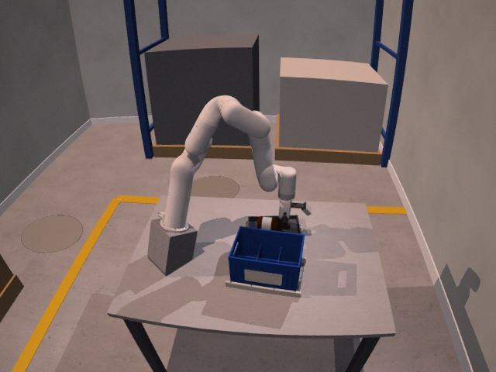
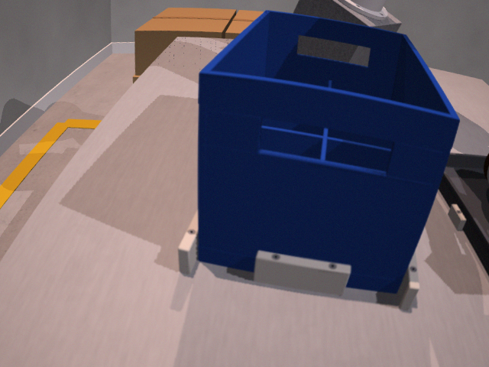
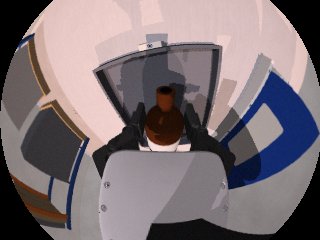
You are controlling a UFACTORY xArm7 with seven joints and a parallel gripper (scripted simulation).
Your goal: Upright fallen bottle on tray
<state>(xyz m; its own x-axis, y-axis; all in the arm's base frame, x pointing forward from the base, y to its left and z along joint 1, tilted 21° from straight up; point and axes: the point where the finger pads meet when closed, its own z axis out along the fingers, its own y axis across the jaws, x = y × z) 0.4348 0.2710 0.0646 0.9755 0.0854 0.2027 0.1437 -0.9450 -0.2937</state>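
The brown bottle lies 5 cm behind my hand, 1 cm to the right of it and 3 cm below it. Also, from my hand: blue crate 1 cm behind, 28 cm to the right, 1 cm above; then tray 5 cm behind, 1 cm to the right, 6 cm below.
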